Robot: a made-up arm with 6 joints. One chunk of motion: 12 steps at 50 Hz.
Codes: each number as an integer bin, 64 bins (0 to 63) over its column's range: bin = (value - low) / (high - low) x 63, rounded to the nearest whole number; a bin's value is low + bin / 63 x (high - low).
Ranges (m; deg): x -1.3..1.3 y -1.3..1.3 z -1.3..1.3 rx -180..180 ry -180..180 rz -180..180
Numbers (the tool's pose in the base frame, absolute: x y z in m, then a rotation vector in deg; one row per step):
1: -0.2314 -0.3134 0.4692 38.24 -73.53 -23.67
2: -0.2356 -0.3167 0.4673 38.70 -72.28 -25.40
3: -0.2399 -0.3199 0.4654 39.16 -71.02 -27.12
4: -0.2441 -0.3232 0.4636 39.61 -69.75 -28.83
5: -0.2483 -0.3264 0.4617 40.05 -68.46 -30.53
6: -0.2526 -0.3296 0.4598 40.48 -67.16 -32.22
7: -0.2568 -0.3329 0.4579 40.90 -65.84 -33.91
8: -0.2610 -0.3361 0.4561 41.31 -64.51 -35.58
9: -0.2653 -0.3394 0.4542 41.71 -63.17 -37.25
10: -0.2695 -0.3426 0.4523 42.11 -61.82 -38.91
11: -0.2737 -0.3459 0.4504 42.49 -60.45 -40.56
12: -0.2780 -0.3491 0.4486 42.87 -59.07 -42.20
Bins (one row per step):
1: 26 24 43 38 19 27
2: 26 24 43 38 19 27
3: 26 24 43 38 19 27
4: 26 24 43 38 19 26
5: 25 24 43 39 20 26
6: 25 24 43 39 20 26
7: 25 23 43 39 20 26
8: 25 23 43 39 20 25
9: 25 23 43 39 20 25
10: 25 23 42 39 21 25
11: 25 23 42 39 21 24
12: 25 23 42 39 21 24

